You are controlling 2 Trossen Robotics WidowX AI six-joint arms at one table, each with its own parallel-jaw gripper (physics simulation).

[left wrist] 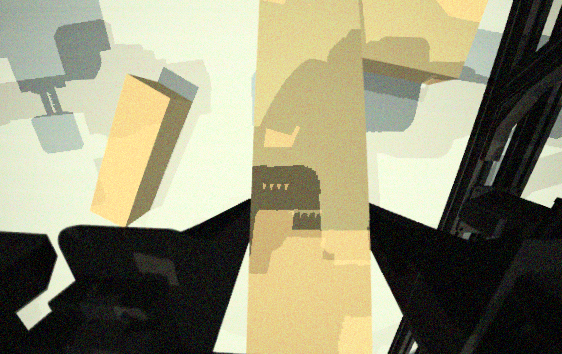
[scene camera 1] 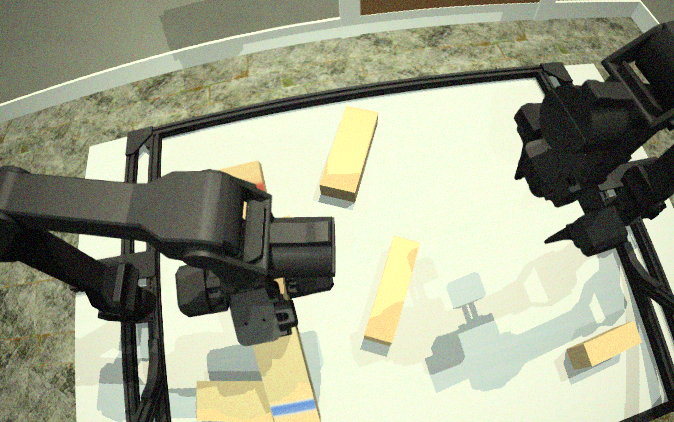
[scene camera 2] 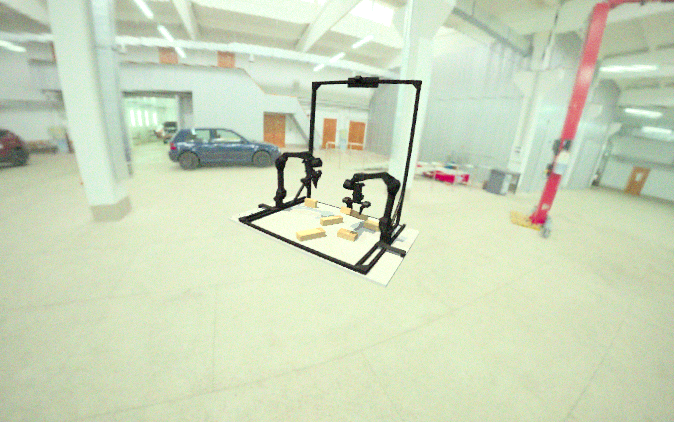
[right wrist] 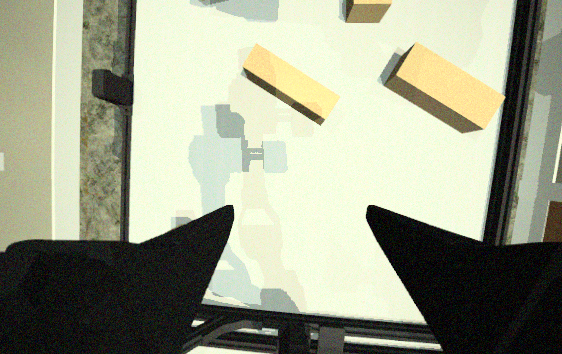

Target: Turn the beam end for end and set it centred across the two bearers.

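Pixels of known places: left gripper, fingertip midpoint: (left wrist: 306, 206); right gripper, fingertip midpoint: (scene camera 1: 531, 209) (scene camera 2: 312, 189) (right wrist: 299, 211); left arm's base, link origin: (left wrist: 486, 209) (scene camera 1: 138, 305) (scene camera 2: 385, 241); right arm's base, link origin: (scene camera 1: 622, 210) (scene camera 2: 279, 206) (right wrist: 293, 338).
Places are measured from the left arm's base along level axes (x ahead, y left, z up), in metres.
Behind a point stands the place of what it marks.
Observation:
The beam (scene camera 1: 287, 365) {x 0.261, y -0.142, z 0.077 m} (left wrist: 310, 290) {x 0.248, y -0.015, z 0.136 m} is long and wooden. In scene camera 1 its blue band lies near the bottom edge, and a bit of red shows at its far end beside the left arm. My left gripper (scene camera 1: 281, 286) {x 0.249, y -0.045, z 0.103 m} (left wrist: 306, 206) {x 0.249, y -0.045, z 0.103 m} is shut on the beam around mid-length and holds it above the table. The arm hides part of the beam. My right gripper (scene camera 1: 532, 210) {x 0.604, y -0.032, z 0.202 m} (right wrist: 299, 211) {x 0.604, y -0.032, z 0.202 m} is open and empty, to the right of the beam. Several plain blocks lie about; I cannot tell which two are the bearers. One block (scene camera 1: 230, 400) {x 0.156, y -0.178, z 0.019 m} (left wrist: 425, 20) {x 0.149, y -0.184, z 0.019 m} lies beside the beam's blue half.
A wide block (scene camera 1: 348, 150) {x 0.411, y 0.214, z 0.019 m} (right wrist: 447, 85) {x 0.416, y 0.216, z 0.019 m} lies toward the back. A narrow block (scene camera 1: 392, 290) {x 0.429, y -0.051, z 0.025 m} (left wrist: 130, 150) {x 0.423, y -0.059, z 0.025 m} (right wrist: 292, 82) {x 0.434, y -0.045, z 0.025 m} lies right of the beam. A small block (scene camera 1: 612, 345) {x 0.756, y -0.230, z 0.044 m} lies at the lower right. Another block (right wrist: 367, 12) {x 0.294, y 0.076, z 0.003 m} is mostly hidden beneath the left arm in scene camera 1. Black rails (scene camera 1: 350, 94) {x 0.444, y 0.360, z -0.001 m} edge the table.

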